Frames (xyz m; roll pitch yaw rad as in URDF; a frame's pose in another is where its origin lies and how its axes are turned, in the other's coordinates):
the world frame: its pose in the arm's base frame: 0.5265 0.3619 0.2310 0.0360 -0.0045 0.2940
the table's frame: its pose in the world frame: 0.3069 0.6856 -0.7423 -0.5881 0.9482 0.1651
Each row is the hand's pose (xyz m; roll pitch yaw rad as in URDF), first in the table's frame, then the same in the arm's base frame.
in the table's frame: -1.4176 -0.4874 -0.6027 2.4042 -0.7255 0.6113
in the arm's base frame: 0.0418 -0.0154 0.4952 2.6330 0.2869 1.3335
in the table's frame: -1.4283 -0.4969 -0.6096 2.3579 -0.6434 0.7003
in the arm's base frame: 0.0411 -0.0292 0.5032 2.6721 0.3475 1.4266
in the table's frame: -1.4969 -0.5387 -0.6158 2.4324 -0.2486 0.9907
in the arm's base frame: 0.0357 -0.0770 0.5678 3.0862 0.5761 1.8906
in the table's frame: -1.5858 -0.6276 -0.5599 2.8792 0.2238 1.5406
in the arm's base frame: 0.0788 -0.1085 0.6946 -2.3250 0.4430 2.7092
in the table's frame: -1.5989 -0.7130 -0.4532 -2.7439 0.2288 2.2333
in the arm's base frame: 0.1769 -0.0768 0.7852 -1.7700 -0.1376 3.0617
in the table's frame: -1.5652 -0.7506 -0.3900 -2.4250 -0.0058 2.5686
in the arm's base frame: 0.2465 -0.0388 0.8016 -1.4903 -0.5444 3.0654
